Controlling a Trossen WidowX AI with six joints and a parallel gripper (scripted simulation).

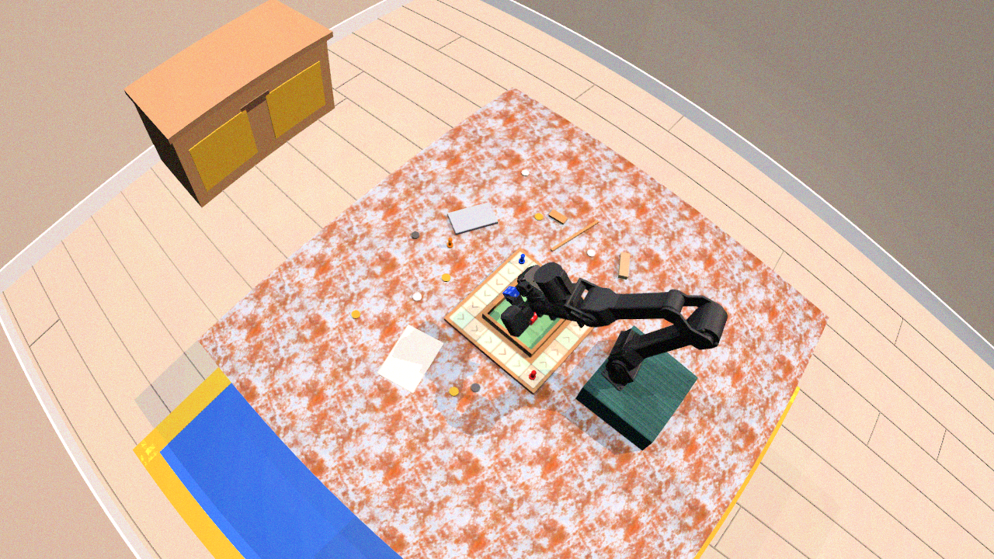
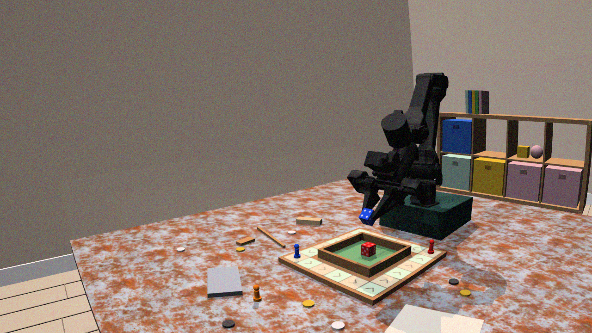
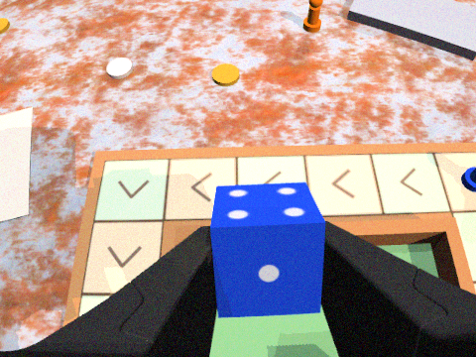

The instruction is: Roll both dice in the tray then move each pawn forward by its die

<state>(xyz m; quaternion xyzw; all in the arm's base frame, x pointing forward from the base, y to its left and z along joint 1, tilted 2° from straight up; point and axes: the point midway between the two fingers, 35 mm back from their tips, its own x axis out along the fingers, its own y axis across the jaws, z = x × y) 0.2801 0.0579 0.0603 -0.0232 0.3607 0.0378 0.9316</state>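
The red pawn is 16 cm behind my gripper tip, 7 cm to the left of it and 10 cm below it. Round my gripper tip: green tray (4 cm behind, 4 cm to the right, 12 cm below); then orange pawn (25 cm ahead, 4 cm to the right, 11 cm below); then blue pawn (8 cm ahead, 14 cm to the right, 10 cm below).
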